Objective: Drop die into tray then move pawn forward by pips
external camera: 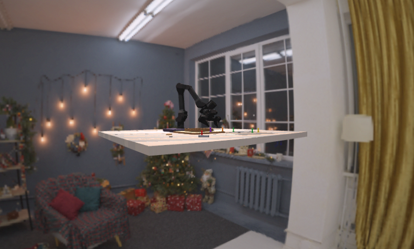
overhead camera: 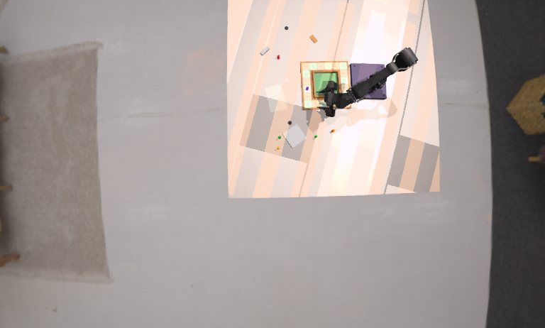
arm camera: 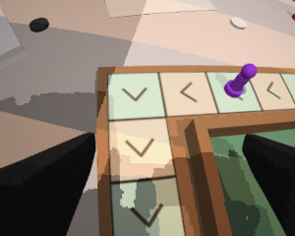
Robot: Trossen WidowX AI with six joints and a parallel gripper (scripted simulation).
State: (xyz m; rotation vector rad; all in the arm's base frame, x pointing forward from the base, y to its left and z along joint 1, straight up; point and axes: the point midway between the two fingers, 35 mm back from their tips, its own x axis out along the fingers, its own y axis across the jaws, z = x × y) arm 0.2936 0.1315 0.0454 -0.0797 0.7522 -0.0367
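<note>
The white die is 9 cm behind my gripper tip, 5 cm to the left of it and 3 cm below it. The rest, counted from my gripper tip: purple pawn 7 cm to the right, 6 cm ahead, 2 cm below; then orange pawn 16 cm to the left, 10 cm behind, 3 cm below; then green dice tray 11 cm to the right, 5 cm behind, 4 cm below.
</note>
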